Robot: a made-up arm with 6 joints.
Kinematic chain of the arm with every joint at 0, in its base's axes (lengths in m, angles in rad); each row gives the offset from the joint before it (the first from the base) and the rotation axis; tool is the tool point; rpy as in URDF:
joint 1: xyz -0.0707 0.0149 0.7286 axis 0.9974 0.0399 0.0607
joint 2: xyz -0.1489 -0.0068 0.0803 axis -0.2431 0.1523 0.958
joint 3: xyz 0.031 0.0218 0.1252 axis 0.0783 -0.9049 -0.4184
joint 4: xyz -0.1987 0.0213 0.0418 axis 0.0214 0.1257 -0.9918
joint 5: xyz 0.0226 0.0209 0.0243 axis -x
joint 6: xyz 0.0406 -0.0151 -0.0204 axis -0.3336 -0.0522 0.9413
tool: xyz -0.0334 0.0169 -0.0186 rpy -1.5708 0 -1.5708
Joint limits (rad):
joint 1: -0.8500..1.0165
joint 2: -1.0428..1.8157
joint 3: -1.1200..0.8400
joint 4: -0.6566..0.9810
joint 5: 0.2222..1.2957
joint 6: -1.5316..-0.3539
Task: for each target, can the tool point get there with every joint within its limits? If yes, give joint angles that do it. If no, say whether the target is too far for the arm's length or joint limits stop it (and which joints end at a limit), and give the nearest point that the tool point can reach.
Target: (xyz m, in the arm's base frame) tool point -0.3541 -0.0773 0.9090
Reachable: yes | joints 0.7197 0.4367 0.3873 -0.3340 0.6778 -0.9272
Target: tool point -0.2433 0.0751 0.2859
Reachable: no: joint limits stop it (at a limit: joint 1, joint 3, joint 4, joint 5) | nearest point -0.2714 0.2195 0.6821 | short by 0.423 m
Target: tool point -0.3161 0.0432 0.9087
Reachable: yes | joints 0.2042 -0.0817 0.5005 0.4219 0.7734 -0.8833
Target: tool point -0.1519 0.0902 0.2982
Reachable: no: joint limits stop it (at a limit: joint 1, joint 3, joint 4, joint 5) | nearest point -0.2372 0.2280 0.6840 | short by 0.418 m
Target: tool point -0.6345 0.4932 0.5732
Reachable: no: too far | nearest point -0.3558 0.2569 0.7604 | short by 0.411 m
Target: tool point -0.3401 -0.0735 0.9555
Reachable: yes | joints 0.1379 1.5946 0.2296 -0.5208 0.9730 -1.3827
